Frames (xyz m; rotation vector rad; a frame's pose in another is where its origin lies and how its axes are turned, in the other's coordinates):
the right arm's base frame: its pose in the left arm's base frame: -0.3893 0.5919 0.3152 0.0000 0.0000 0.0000
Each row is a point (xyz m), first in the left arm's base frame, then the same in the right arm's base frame.
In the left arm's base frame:
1: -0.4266 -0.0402 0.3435
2: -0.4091 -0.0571 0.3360
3: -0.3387 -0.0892 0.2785
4: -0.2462 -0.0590 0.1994
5: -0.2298 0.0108 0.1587
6: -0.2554 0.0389 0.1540
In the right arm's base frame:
1: -0.0373 -0.6321 0.0283
2: -0.0198 -0.6490 0.0208
3: 0.0506 -0.6811 -0.0367
4: 0.1431 -0.6509 -0.1158
5: 0.1595 -0.5811 -0.1565
6: 0.1339 -0.5530 -0.1612

